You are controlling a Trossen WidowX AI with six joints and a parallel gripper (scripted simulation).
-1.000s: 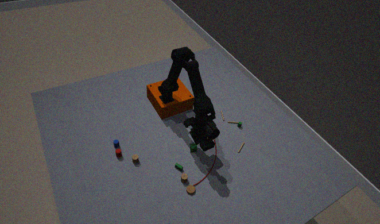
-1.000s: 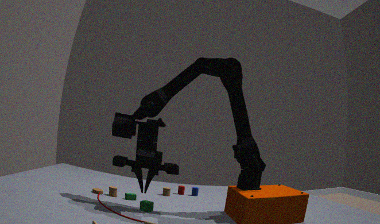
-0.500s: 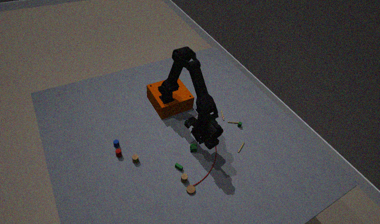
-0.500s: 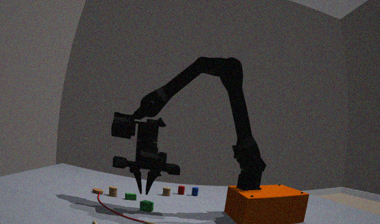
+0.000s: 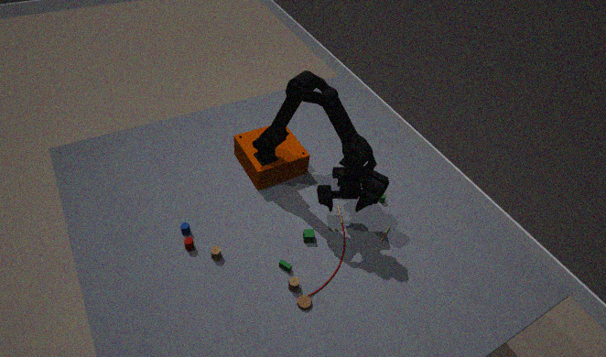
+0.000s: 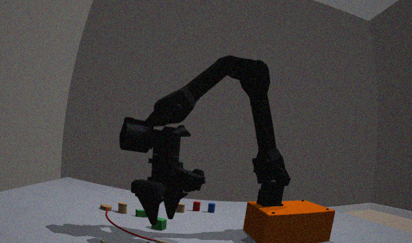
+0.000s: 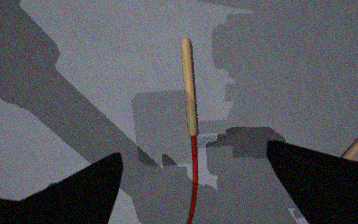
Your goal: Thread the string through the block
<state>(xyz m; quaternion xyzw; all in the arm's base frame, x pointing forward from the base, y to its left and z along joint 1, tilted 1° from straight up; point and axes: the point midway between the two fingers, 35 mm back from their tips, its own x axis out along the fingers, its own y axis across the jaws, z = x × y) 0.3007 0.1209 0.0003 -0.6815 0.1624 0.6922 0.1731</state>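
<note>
Now: gripper tip 5 cm above the thin wooden stick, 1 cm to the right of it and 1 cm past it. Also, from my gripper tip: loose stick (11 cm to the left, 11 cm ahead, 5 cm below); round wooden button (26 cm to the right, 18 cm ahead, 5 cm below); small green piece (18 cm to the left, 4 cm below).
</note>
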